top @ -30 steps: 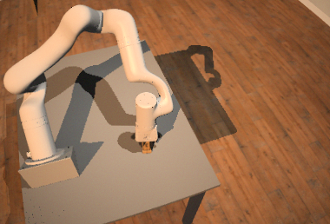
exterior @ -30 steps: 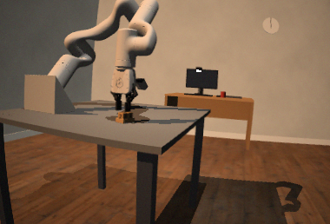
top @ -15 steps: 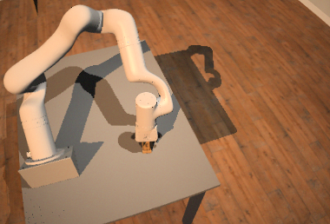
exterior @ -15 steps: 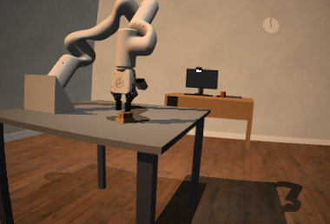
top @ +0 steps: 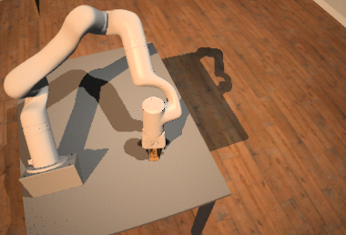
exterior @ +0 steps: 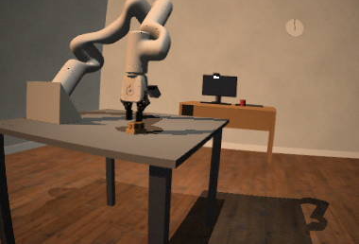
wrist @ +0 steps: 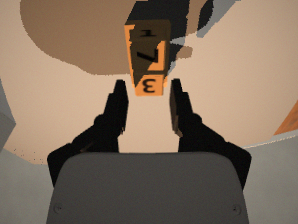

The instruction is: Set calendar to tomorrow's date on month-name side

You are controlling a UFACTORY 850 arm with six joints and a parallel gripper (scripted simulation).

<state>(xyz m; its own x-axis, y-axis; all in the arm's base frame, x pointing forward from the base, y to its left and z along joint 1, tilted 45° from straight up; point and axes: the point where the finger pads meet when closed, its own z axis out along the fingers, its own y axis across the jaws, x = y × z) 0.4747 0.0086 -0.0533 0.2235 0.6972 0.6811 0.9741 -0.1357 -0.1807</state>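
Right now the orange cube is 40 mm below my hand. From my hand the other things lie so: calendar cube (40 mm below, 30 mm to the left, 10 mm ahead); orange tray (60 mm below, 20 mm to the left).
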